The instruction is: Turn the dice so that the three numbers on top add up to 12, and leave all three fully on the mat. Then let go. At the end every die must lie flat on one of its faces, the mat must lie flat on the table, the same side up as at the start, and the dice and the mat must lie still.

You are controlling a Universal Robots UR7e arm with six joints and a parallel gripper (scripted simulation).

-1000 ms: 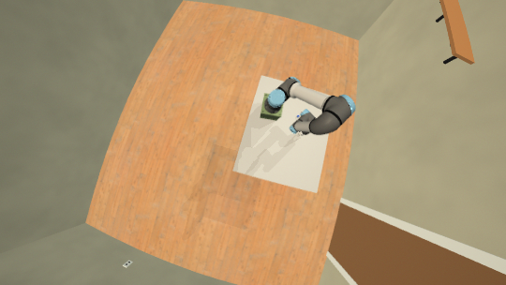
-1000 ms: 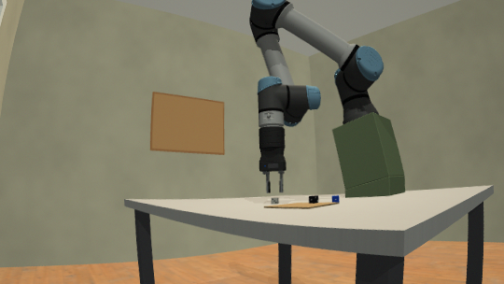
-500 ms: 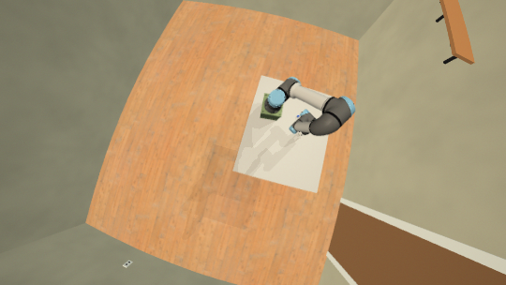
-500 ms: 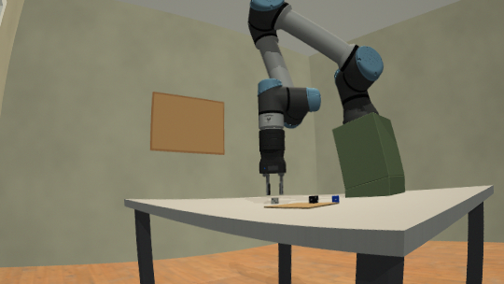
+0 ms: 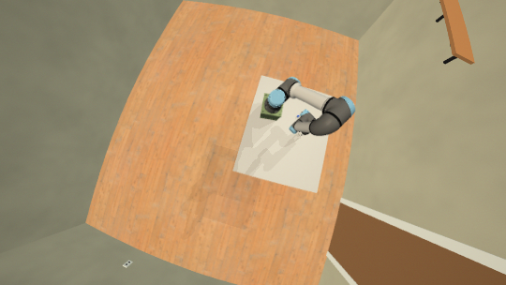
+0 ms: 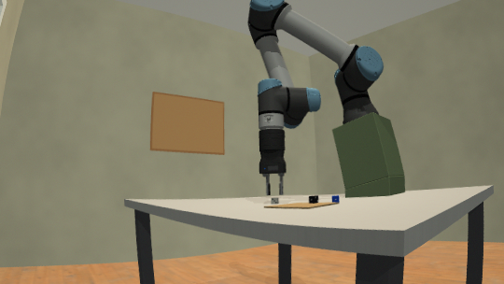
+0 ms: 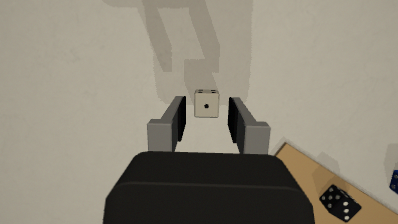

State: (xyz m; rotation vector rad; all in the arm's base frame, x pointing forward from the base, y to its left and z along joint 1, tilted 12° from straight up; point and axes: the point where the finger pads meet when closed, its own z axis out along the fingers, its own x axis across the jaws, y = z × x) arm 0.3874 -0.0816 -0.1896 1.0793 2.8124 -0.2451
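My gripper is now 4 cm above the white die. Also, from my hand: blue die: 9 cm behind, 17 cm to the left, 4 cm below; then black die: 3 cm behind, 15 cm to the left, 3 cm below; then tan mat: 2 cm ahead, 16 cm to the left, 4 cm below.
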